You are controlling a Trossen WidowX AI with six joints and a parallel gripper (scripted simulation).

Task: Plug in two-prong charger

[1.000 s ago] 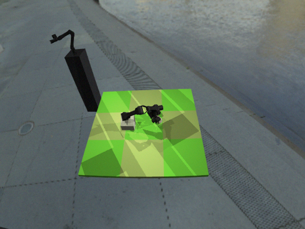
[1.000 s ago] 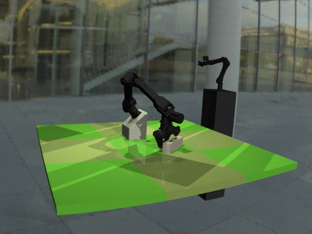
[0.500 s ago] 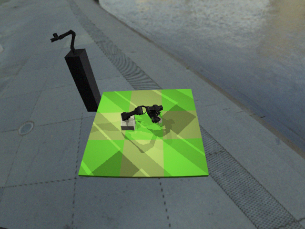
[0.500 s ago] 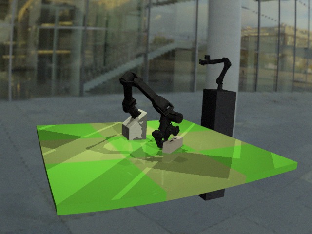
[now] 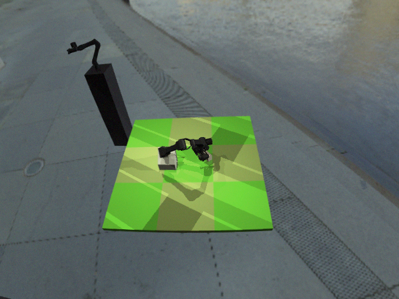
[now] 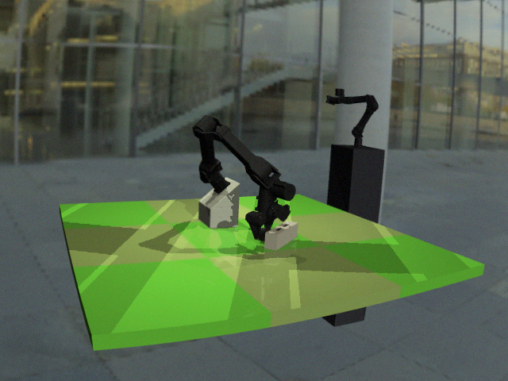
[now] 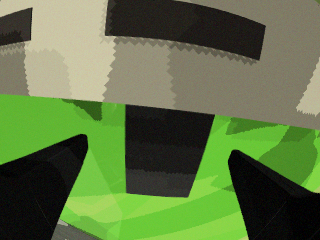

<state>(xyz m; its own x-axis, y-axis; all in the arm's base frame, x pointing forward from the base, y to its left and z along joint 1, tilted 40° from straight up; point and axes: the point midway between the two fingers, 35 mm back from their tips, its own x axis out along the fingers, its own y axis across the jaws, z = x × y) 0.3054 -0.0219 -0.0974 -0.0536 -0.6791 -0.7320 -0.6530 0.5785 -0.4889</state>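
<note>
Now: gripper tip 2 cm to the right of the two-prong charger, 2 cm short of it and 1 cm below it.
</note>
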